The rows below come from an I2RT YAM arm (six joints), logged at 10 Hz.
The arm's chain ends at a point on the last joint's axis. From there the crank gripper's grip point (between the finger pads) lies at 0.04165 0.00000 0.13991 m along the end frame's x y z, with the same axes.
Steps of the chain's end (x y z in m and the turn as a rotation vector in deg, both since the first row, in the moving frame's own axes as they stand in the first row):
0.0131 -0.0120 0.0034 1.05 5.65 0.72
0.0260 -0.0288 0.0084 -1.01 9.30 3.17
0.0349 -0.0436 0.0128 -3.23 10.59 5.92
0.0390 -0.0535 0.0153 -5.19 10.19 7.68
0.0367 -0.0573 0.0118 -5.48 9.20 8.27
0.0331 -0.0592 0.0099 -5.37 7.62 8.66
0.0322 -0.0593 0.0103 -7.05 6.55 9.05
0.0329 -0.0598 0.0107 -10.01 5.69 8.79
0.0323 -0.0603 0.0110 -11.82 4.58 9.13
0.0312 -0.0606 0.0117 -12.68 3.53 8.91
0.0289 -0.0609 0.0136 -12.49 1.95 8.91
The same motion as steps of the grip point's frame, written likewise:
0.0267 -0.0139 -0.0014 1.05 5.65 0.72
0.0479 -0.0235 -0.0002 -1.01 9.30 3.17
0.0592 -0.0304 0.0024 -3.23 10.59 5.92
0.0618 -0.0341 0.0049 -5.19 10.19 7.68
0.0570 -0.0368 0.0025 -5.48 9.20 8.27
0.0497 -0.0388 0.0023 -5.37 7.62 8.66
0.0459 -0.0348 0.0032 -7.05 6.55 9.05
0.0441 -0.0286 0.0032 -10.01 5.69 8.79
0.0404 -0.0247 0.0036 -11.82 4.58 9.13
0.0367 -0.0233 0.0048 -12.68 3.53 8.91
0.0307 -0.0242 0.0081 -12.49 1.95 8.91

